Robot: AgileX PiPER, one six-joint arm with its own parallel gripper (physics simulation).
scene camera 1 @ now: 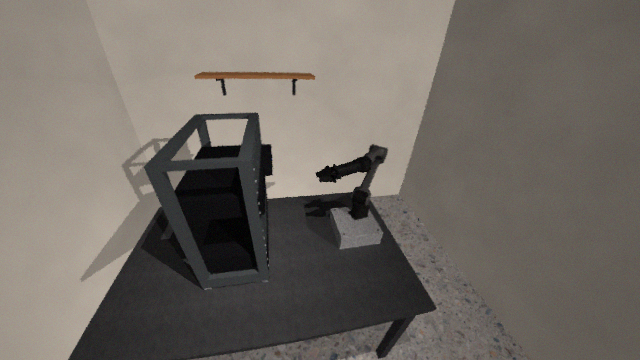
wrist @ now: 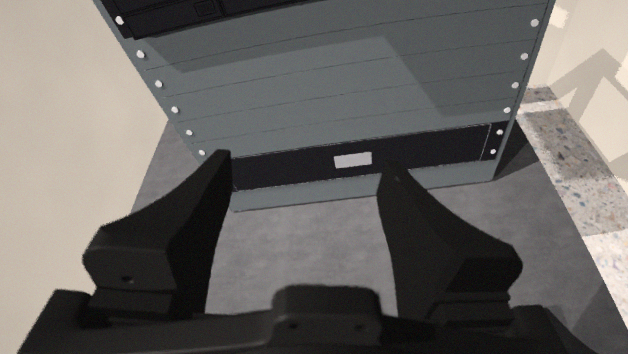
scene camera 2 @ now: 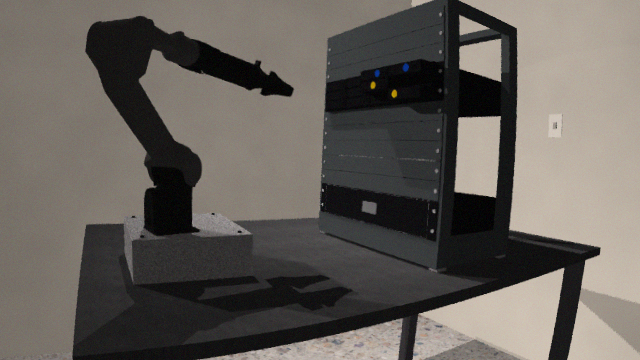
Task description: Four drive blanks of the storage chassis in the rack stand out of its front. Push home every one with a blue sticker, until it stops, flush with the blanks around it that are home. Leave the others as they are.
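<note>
The black storage chassis [scene camera 2: 342, 96] [wrist: 165, 20] sits in the upper half of the rack [scene camera 2: 380, 130]. In scene camera 2 its protruding blanks carry two blue stickers, a left one [scene camera 2: 377, 73] and a right one [scene camera 2: 405, 67], in the upper row. Two yellow stickers, a left one [scene camera 2: 372, 85] and a right one [scene camera 2: 394, 93], are below them. Dark surfaces hide the blanks' exact edges. Part of the chassis shows in the wrist view; no stickers show there. My gripper [scene camera 1: 318, 176] [scene camera 2: 291, 91] [wrist: 307, 173] is open and empty, in front of the rack and apart from it.
Grey filler panels [scene camera 2: 380, 135] [wrist: 320, 85] cover the rack front below the chassis. A black unit with a pale label [scene camera 2: 369, 207] [wrist: 353, 160] is at the bottom. The rack and the arm's pale base block [scene camera 1: 356, 230] [scene camera 2: 190, 257] stand on the dark table [scene camera 1: 310, 300]. A wooden wall shelf [scene camera 1: 255, 76] hangs behind.
</note>
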